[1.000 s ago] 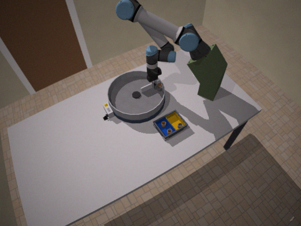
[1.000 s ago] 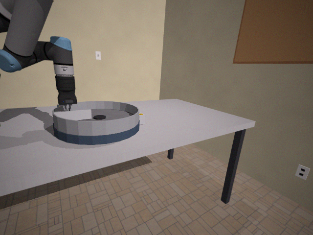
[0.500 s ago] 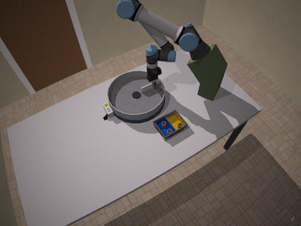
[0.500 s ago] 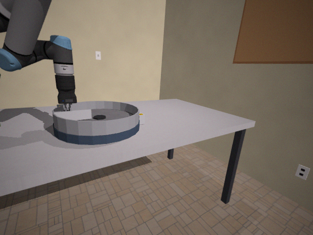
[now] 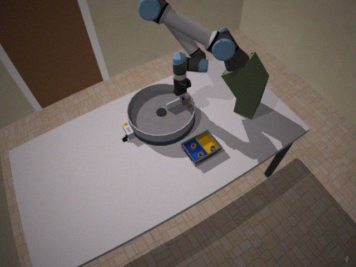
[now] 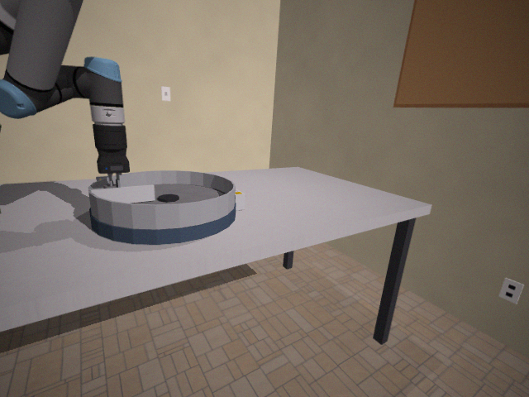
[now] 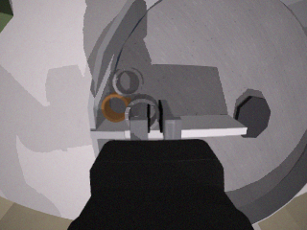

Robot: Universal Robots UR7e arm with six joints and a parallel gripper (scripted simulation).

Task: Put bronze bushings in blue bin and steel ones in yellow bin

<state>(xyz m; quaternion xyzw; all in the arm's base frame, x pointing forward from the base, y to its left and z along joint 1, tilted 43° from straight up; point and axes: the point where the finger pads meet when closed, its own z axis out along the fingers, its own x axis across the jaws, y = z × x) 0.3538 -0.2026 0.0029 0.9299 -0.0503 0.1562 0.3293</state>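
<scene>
Right now my hand is 290 mm to the right of the blue bin, 120 mm short of it and 80 mm above it. Also, from my hand: grey turntable 140 mm ahead, 50 mm to the right, 50 mm below.
</scene>
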